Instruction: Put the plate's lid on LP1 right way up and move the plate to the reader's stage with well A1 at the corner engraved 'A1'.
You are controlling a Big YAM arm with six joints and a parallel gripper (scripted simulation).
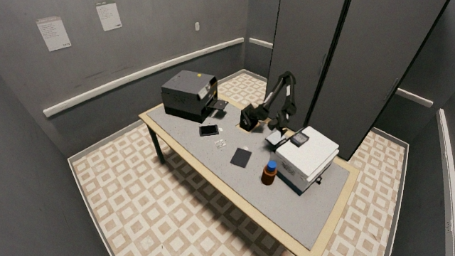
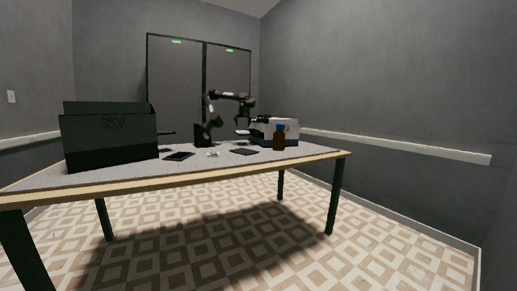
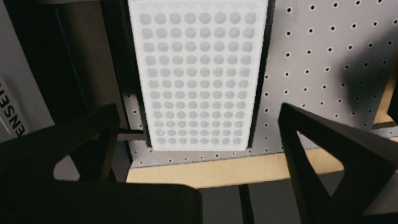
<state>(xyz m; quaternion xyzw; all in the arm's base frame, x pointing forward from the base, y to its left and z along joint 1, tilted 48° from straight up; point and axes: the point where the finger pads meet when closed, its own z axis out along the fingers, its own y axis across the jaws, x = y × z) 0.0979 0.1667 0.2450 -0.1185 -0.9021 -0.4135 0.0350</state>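
My gripper is now 5 cm above the white multi-well plate. From my hand the other things lie so: LP1 label (45 cm to the right, 15 cm below, 11 cm ahead); dark flat pad (26 cm ahead, 14 cm below, 13 cm to the right); brown capped bottle (30 cm ahead, 12 cm to the left, 4 cm below).
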